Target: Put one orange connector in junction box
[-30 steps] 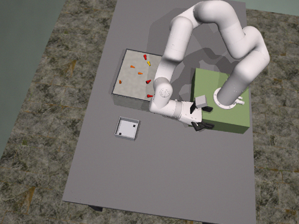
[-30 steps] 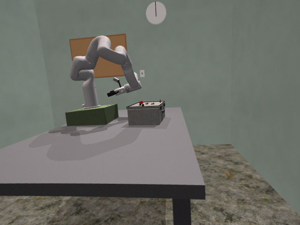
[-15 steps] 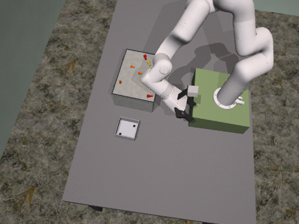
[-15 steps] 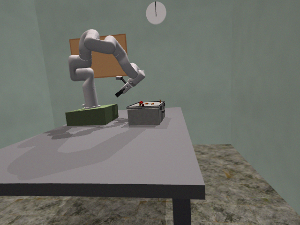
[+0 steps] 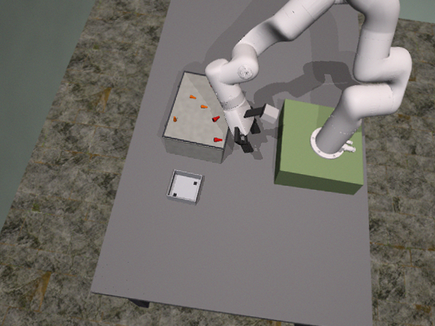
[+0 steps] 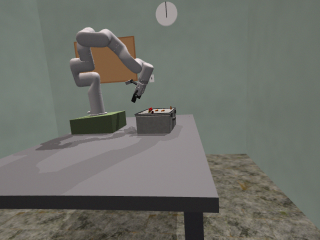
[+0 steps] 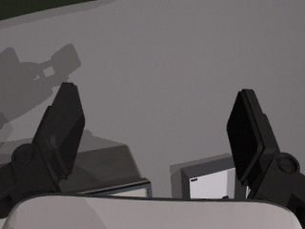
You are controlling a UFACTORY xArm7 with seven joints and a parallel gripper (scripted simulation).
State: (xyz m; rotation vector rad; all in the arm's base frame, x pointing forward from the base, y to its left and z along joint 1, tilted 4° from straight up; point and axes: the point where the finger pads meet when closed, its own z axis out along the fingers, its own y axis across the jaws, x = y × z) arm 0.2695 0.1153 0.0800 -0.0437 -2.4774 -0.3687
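My gripper is now 21 cm to the left of the yellow connector, 17 cm short of it and 8 cm above it. The rest, counted from my hand: tool case (20 cm ahead, 14 cm to the right, 12 cm below).
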